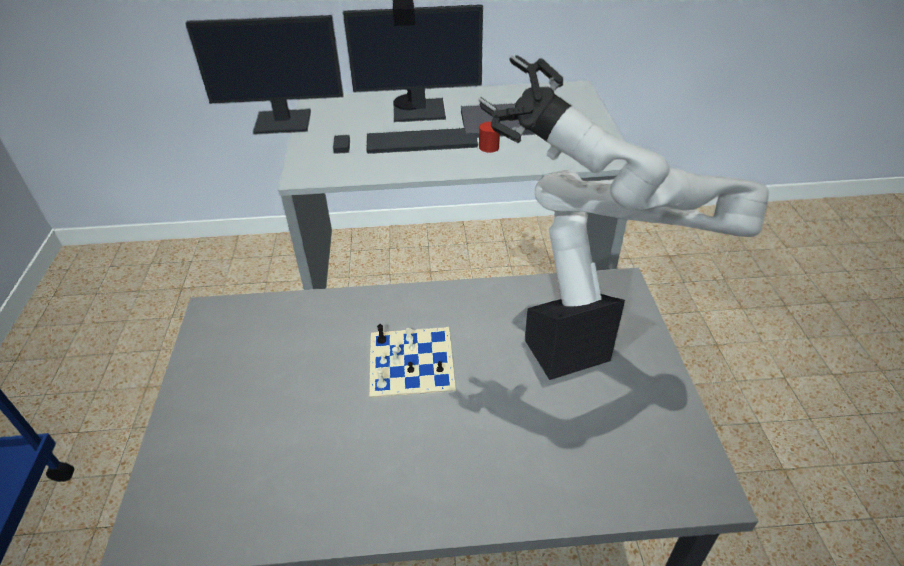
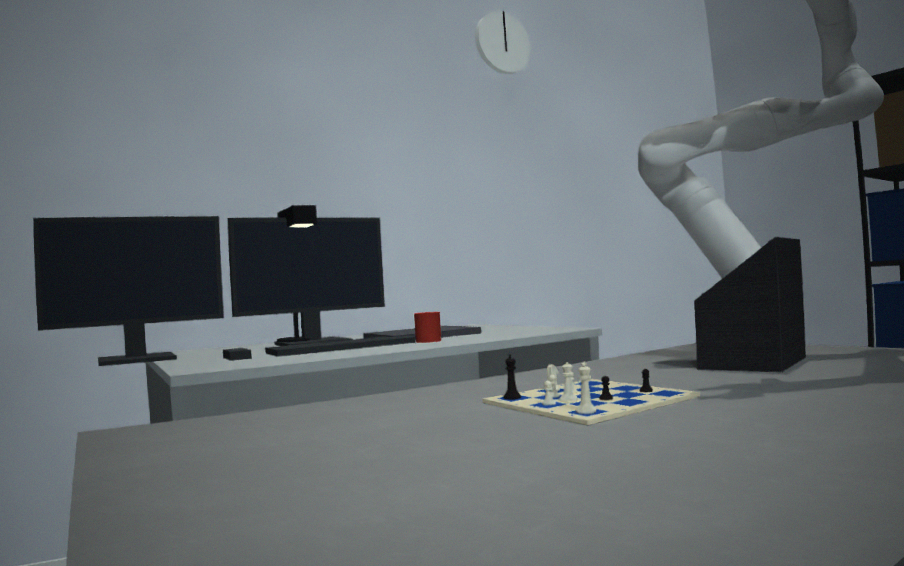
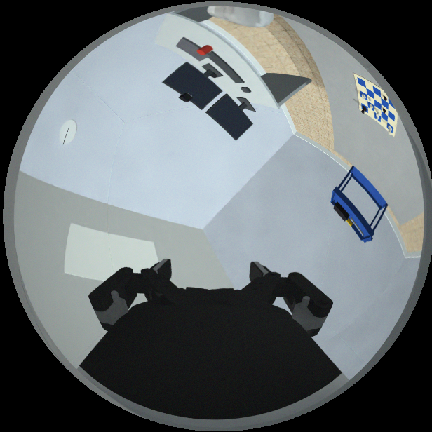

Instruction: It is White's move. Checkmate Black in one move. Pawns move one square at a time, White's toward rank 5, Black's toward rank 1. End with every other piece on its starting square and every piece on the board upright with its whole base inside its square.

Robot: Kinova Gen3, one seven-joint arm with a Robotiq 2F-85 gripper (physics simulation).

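Frame: origin at the arm's base, x ahead, y left, z up, level; centimetres.
Where they show: gripper, fingertip midpoint: (image 1: 495, 79); arm's base at its link origin: (image 1: 580, 301) (image 2: 748, 272).
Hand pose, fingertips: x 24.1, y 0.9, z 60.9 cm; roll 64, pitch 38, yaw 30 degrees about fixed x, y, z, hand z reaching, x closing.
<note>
Each offset is from my fingertips to the top centre of the thing.
The chessboard {dx +19.9, dy -2.3, dz -77.1 cm} (image 1: 424, 336) (image 2: 590, 419) (image 3: 357, 81) lies on the grey table. The black king {dx +27.2, dy -10.5, dz -70.7 cm} (image 1: 380, 334) (image 2: 511, 384) stands upright in its far left corner and the white king {dx +28.2, dy +4.8, dz -70.7 cm} (image 1: 381, 382) (image 2: 585, 397) in its near left corner. A white pawn {dx +27.3, dy -2.8, dz -73.8 cm} (image 1: 382, 360) (image 2: 548, 394) stands between them on the left edge. A tall white piece {dx +24.0, dy -2.4, dz -71.7 cm} (image 1: 396, 351) (image 2: 567, 388) and another white piece {dx +19.6, dy -9.9, dz -73.0 cm} (image 1: 410, 339) (image 2: 552, 372), type unclear, stand further in. Two black pawns {dx +20.4, dy +1.3, dz -73.8 cm} (image 1: 410, 367) {dx +12.8, dy +2.4, dz -73.8 cm} (image 1: 439, 366) stand in the second row from the near side. My gripper (image 1: 501, 81) (image 3: 210, 269) is open and empty, high above and far from the board.
My black base block (image 1: 573, 336) (image 2: 747, 326) stands right of the board. Behind the table is a desk (image 1: 313, 166) with two monitors (image 1: 266, 60) (image 1: 413, 50), a keyboard (image 1: 420, 140) and a red mug (image 1: 489, 138) (image 2: 427, 327). A blue cart (image 1: 45, 442) (image 3: 369, 187) stands at the left.
</note>
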